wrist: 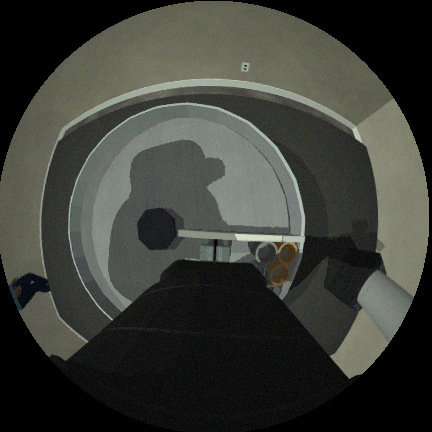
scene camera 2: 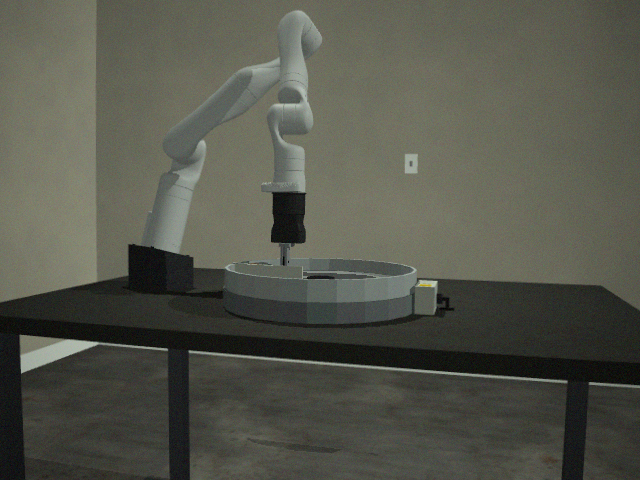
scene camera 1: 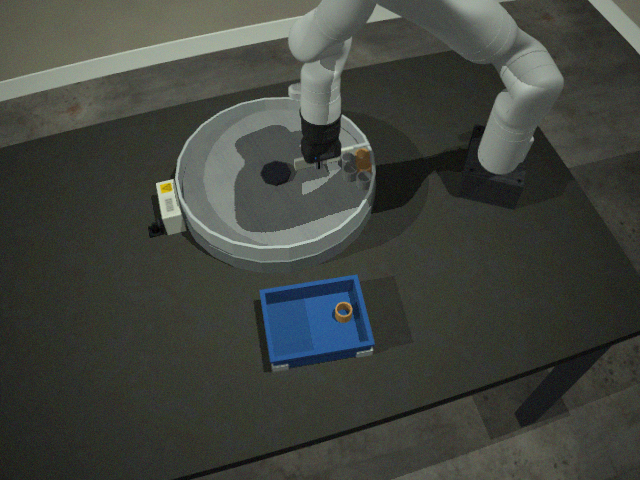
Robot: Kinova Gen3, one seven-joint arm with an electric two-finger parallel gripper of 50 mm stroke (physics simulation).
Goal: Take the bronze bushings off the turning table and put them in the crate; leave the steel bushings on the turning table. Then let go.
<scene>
In view: my gripper [scene camera 2: 284, 271] and a blue crate [scene camera 1: 301, 329].
My gripper also shows in the wrist view [wrist: 214, 245] and in scene camera 1 [scene camera 1: 317, 165].
</scene>
